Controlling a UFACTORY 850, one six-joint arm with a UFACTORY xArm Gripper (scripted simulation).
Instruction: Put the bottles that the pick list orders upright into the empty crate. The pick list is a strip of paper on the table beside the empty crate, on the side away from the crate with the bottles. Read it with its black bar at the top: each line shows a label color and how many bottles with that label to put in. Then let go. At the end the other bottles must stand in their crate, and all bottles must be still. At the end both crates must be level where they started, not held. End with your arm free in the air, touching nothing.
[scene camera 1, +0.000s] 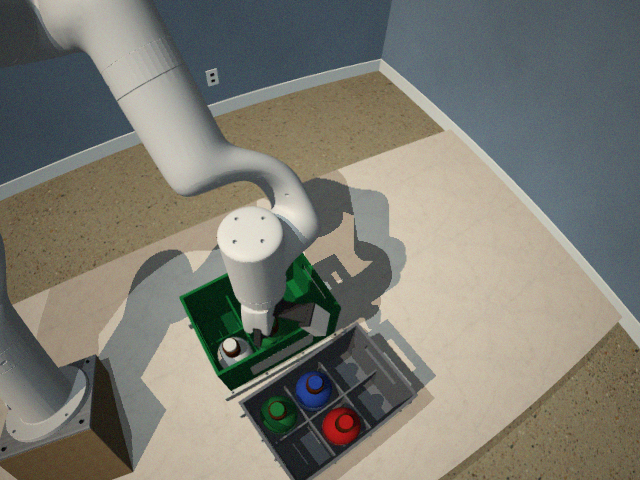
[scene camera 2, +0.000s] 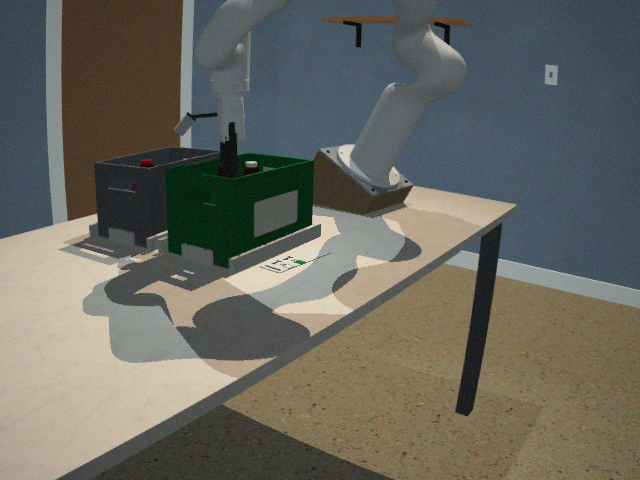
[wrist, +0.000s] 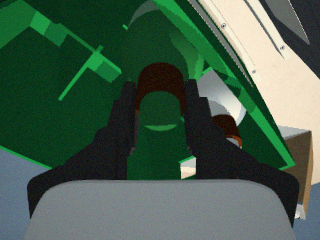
my gripper: scene camera 1 267, 324; scene camera 2; wrist
green crate: scene camera 1 210, 306; scene camera 2; wrist
same spot on green crate: (wrist: 49, 129) = (scene camera 2: 265, 190)
same spot on my gripper: (scene camera 2: 228, 151) = (wrist: 71, 157)
